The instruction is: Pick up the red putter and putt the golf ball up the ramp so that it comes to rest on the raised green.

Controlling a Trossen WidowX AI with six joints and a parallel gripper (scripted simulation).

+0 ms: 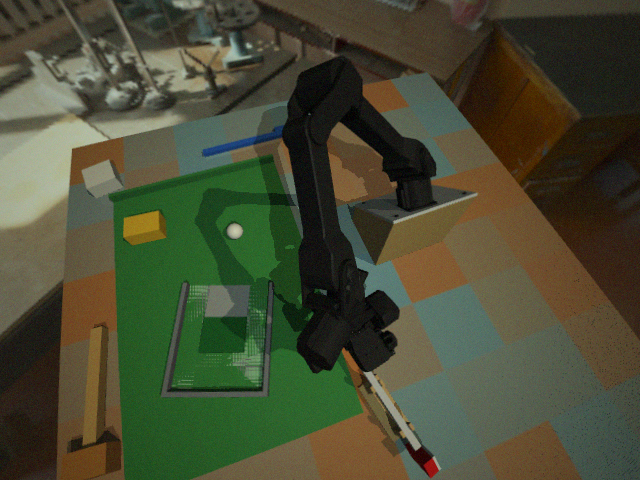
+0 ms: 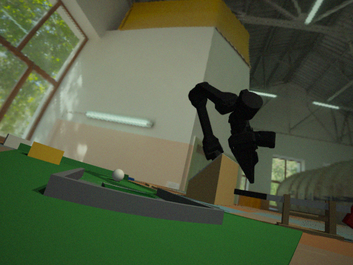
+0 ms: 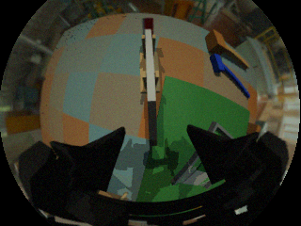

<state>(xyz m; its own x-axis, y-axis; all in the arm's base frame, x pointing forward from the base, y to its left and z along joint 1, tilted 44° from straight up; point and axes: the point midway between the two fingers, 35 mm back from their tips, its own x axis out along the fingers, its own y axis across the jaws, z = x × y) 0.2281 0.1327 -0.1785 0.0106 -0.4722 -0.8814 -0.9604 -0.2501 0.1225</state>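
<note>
Right now my gripper tip is 4 cm past the red putter, 11 cm to the right of it and 4 cm above it. From my gripper tip the other things lie so: white golf ball: 19 cm ahead, 37 cm to the right, 7 cm below; low wooden stand: 4 cm behind, 12 cm to the left, 6 cm below; wooden paddle: 6 cm behind, 48 cm to the right, 9 cm below.
</note>
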